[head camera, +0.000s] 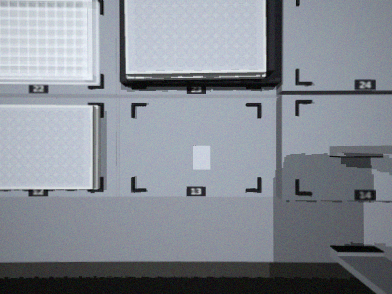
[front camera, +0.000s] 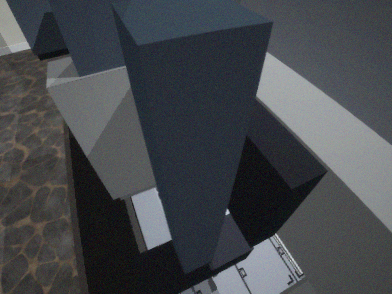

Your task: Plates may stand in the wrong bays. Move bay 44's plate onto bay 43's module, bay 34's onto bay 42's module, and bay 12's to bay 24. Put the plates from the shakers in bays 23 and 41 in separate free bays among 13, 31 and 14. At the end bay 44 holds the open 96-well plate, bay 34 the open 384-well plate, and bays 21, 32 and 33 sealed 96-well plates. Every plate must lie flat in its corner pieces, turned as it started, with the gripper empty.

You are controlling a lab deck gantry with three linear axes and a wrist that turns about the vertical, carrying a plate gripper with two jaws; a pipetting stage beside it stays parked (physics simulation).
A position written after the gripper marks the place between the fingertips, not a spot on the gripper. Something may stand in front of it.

Note:
In view: the gripper (front camera: 193, 277).
The gripper is seen too in the head camera view (head camera: 351, 201).

